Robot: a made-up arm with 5 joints. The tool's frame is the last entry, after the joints. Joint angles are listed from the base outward. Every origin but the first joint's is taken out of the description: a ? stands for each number. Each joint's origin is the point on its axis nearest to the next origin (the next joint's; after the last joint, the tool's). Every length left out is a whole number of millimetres.
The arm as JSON. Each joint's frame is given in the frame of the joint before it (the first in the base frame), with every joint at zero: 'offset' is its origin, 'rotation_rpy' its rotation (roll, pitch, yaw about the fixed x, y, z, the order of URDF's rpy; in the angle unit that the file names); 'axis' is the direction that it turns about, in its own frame. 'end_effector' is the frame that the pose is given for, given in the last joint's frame.
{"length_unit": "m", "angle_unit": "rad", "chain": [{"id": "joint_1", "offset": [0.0, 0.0, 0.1], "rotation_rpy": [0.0, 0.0, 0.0], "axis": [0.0, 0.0, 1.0]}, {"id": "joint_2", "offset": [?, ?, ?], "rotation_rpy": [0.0, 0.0, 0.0], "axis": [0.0, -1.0, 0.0]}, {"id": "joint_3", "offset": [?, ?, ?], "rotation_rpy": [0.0, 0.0, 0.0], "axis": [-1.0, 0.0, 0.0]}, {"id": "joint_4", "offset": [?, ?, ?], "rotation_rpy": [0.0, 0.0, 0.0], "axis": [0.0, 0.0, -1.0]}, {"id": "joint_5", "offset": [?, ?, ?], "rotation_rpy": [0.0, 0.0, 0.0], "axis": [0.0, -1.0, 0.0]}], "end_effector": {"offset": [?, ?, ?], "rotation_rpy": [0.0, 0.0, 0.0]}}
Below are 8 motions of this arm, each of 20 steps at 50 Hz.
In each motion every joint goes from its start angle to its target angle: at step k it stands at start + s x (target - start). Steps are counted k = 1, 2, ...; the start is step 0. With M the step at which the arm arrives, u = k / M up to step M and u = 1 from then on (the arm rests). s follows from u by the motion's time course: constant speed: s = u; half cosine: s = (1 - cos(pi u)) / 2; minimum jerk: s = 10 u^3 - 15 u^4 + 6 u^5.
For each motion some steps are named. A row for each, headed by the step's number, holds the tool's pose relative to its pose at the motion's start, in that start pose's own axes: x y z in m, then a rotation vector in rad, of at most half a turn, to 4 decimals.
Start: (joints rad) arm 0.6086 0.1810 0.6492 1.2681 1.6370
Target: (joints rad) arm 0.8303 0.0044 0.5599 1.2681 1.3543
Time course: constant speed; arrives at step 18
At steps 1, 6, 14, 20:
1: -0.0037 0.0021 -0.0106 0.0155 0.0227 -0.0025
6: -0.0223 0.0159 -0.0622 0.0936 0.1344 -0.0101
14: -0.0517 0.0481 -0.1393 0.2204 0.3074 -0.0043
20: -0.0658 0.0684 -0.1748 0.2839 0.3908 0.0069

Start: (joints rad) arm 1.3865 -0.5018 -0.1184 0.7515 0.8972
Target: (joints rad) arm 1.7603 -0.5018 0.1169 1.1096 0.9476
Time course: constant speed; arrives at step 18
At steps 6, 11, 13, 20:
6: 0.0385 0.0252 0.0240 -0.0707 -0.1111 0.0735
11: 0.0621 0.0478 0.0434 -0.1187 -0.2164 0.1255
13: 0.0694 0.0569 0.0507 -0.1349 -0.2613 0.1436
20: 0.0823 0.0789 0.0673 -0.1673 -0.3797 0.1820

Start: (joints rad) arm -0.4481 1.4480 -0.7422 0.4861 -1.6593
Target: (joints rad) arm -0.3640 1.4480 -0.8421 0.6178 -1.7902
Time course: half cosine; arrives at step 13
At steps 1, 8, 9, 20:
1: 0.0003 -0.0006 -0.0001 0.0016 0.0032 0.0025
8: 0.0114 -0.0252 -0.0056 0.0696 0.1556 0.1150
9: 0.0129 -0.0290 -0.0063 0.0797 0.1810 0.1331
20: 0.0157 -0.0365 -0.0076 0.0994 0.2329 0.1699

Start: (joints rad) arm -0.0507 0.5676 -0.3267 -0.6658 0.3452
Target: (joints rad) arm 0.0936 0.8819 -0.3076 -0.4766 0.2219
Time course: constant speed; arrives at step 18
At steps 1, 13, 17, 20:
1: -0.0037 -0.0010 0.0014 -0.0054 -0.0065 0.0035
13: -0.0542 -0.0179 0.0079 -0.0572 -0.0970 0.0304
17: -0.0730 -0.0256 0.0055 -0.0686 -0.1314 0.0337
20: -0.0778 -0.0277 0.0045 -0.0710 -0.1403 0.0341

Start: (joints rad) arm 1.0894 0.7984 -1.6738 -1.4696 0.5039
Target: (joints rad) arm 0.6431 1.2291 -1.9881 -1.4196 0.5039
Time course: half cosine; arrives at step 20
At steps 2, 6, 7, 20:
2: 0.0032 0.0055 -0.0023 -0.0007 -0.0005 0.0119
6: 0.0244 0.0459 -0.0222 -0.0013 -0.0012 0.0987
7: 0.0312 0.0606 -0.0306 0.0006 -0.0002 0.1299
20: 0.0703 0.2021 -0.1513 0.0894 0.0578 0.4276

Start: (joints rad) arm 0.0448 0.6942 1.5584 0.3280 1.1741
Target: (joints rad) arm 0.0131 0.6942 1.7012 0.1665 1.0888
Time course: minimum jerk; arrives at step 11
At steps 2, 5, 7, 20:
2: 0.0023 0.0018 -0.0010 0.0038 0.0025 0.0095
5: 0.0208 0.0173 -0.0097 0.0342 0.0254 0.0891
7: 0.0363 0.0325 -0.0175 0.0592 0.0486 0.1609
20: 0.0477 0.0452 -0.0237 0.0773 0.0686 0.2178

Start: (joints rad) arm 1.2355 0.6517 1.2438 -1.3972 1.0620
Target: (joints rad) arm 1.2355 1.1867 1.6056 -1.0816 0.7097
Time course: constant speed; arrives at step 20
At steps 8, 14, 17, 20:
8: -0.0363 0.0090 0.0517 -0.3270 0.2674 -0.1103
14: -0.0598 0.0297 0.0922 -0.5626 0.4602 -0.2334
17: -0.0697 0.0448 0.1115 -0.6763 0.5533 -0.3077
20: -0.0782 0.0630 0.1292 -0.7867 0.6437 -0.3906

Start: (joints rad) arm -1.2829 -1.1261 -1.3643 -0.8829 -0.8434
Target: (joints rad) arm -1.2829 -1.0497 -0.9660 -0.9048 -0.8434
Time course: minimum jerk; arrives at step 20
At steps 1, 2, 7, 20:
1: 0.0000 0.0000 0.0001 -0.0003 0.0003 -0.0002
2: -0.0001 0.0003 0.0008 -0.0021 0.0025 -0.0011
7: -0.0021 0.0090 0.0221 -0.0586 0.0697 -0.0319
20: 0.0021 0.0481 0.0890 -0.2505 0.2914 -0.1426

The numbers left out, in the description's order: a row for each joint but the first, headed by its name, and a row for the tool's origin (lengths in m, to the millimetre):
joint_2: -0.124 -0.298 0.0
joint_3: -0.091 0.0 0.056
joint_4: 0.0 0.095 0.234
joint_5: -0.044 -0.329 0.0
tool: 0.041 0.0 -0.088

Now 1 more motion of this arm.
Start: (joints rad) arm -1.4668 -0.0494 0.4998 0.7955 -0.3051
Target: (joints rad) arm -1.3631 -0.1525 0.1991 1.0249 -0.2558
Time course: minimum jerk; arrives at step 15
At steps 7, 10, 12, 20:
7: 0.0199 -0.0079 -0.0016 0.0774 0.0890 -0.0185
10: 0.0348 -0.0117 0.0013 0.1266 0.1678 -0.0400
12: 0.0411 -0.0128 0.0037 0.1441 0.2035 -0.0511
20: 0.0435 -0.0131 0.0048 0.1501 0.2173 -0.0555

